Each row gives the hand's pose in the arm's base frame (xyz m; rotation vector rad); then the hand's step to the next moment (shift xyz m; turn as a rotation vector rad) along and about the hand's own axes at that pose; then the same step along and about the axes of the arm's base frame.
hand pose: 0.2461 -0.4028 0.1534 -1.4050 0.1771 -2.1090
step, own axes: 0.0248 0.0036 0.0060 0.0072 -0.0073 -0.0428
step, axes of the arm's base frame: 0.0001 -0.0151 0.0209 -0.0424 -0.0068 -0.0097
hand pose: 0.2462 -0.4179 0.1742 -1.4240 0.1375 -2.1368
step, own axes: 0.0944 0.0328 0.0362 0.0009 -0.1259 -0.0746
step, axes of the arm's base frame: 0.0185 -0.0671 0.0804 -0.1152 0.0887 0.0166
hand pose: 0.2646 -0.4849 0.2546 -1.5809 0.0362 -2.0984
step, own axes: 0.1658 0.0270 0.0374 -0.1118 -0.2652 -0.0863
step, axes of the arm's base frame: 0.0120 -0.0809 0.1514 -0.1566 0.2527 -0.0436
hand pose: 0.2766 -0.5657 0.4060 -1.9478 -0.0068 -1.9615
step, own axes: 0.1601 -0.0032 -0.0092 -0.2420 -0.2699 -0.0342
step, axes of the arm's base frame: -0.0052 -0.0408 0.1550 -0.1113 0.3044 -0.1660
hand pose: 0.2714 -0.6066 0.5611 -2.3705 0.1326 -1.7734
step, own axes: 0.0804 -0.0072 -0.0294 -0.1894 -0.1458 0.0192
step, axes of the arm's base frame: -0.0055 -0.0098 0.0852 -0.0408 0.1782 -0.1552
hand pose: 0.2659 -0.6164 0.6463 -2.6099 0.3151 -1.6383
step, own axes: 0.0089 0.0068 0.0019 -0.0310 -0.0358 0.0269
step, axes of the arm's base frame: 0.0044 -0.0085 0.0061 0.0164 0.0392 -0.0341
